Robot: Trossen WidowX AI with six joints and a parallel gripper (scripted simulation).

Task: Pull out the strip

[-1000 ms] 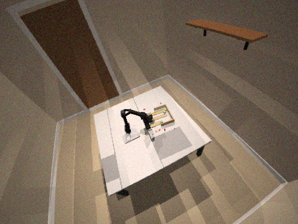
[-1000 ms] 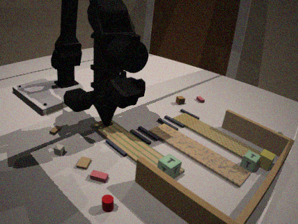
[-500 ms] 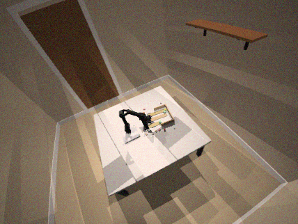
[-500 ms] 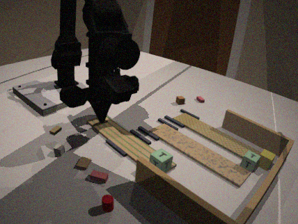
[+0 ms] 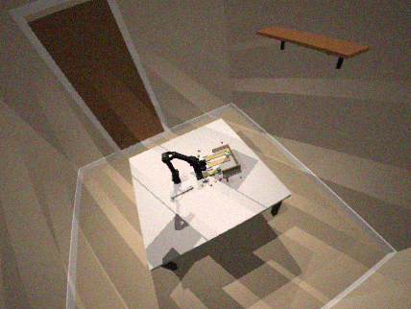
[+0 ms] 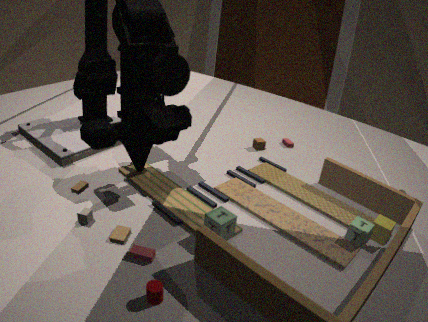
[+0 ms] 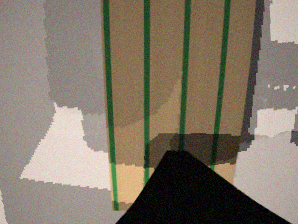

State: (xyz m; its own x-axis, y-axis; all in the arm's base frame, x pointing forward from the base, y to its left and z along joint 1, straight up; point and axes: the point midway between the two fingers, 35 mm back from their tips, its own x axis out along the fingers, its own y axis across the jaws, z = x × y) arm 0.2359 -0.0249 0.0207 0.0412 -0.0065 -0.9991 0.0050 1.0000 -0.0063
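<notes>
Right now my gripper tip is 14 cm to the left of the grey cube and 7 cm short of it.
</notes>
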